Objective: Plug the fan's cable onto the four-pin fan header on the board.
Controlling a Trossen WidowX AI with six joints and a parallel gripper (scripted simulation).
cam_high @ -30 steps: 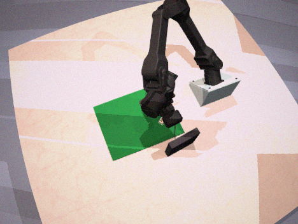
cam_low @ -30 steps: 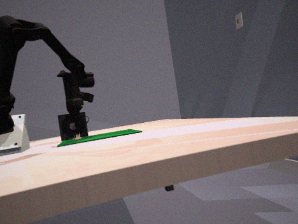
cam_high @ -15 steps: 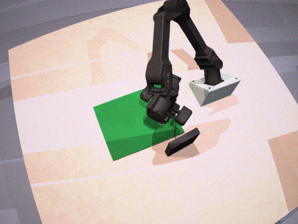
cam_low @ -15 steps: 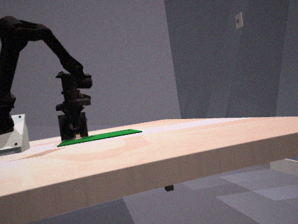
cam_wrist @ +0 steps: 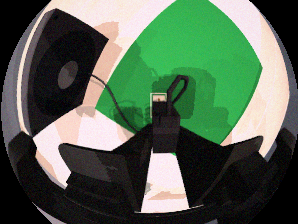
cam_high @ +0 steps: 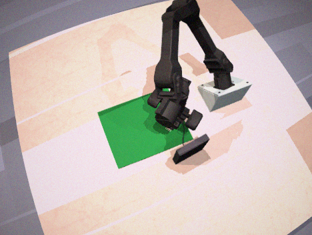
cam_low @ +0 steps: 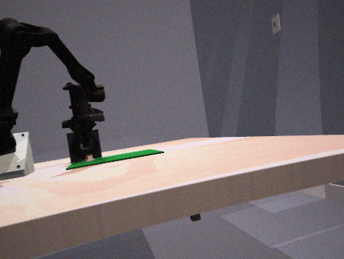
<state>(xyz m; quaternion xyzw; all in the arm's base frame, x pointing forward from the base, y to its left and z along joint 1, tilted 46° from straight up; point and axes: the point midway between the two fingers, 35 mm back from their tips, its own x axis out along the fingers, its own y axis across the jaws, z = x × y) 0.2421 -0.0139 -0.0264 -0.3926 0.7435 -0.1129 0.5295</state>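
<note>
My gripper tip is 90 mm short of the green board, 80 mm above it and 50 mm to the left of it. From my gripper tip the other things lie so: black fan 120 mm to the left, 10 mm below; then dark plug 10 mm ahead, 10 mm above.
</note>
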